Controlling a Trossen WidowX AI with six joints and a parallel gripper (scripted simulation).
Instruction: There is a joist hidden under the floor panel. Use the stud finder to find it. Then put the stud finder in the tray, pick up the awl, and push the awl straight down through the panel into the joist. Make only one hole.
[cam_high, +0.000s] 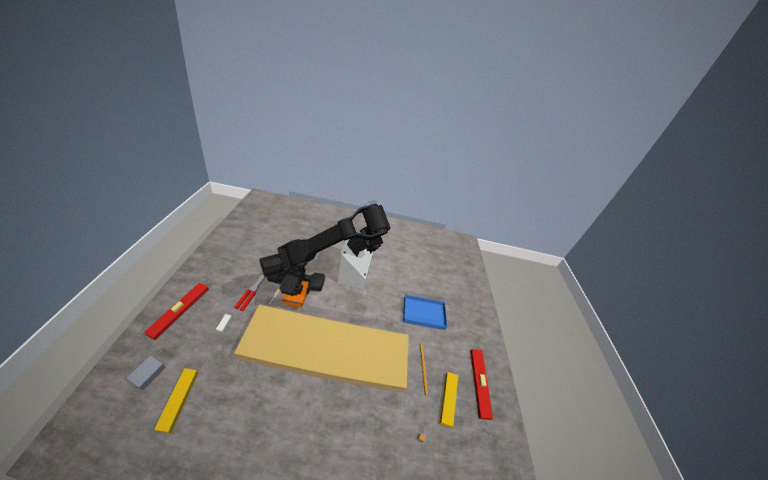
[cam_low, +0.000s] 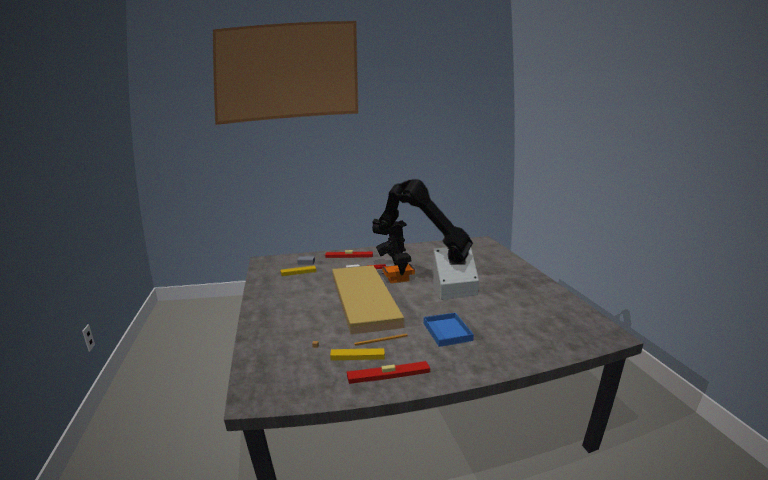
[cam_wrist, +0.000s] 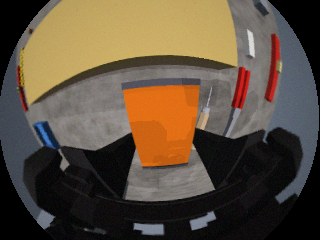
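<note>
My gripper tip is now 2 cm short of the wooden-handled tool, 8 cm to the left of it and 3 cm above it. The rest, counted from my gripper tip: blue tray: 10 cm behind, 48 cm to the left, 2 cm below; then white piece: 19 cm ahead, 18 cm to the right, 3 cm below; then orange stud finder: 2 cm ahead, 2 cm below.
</note>
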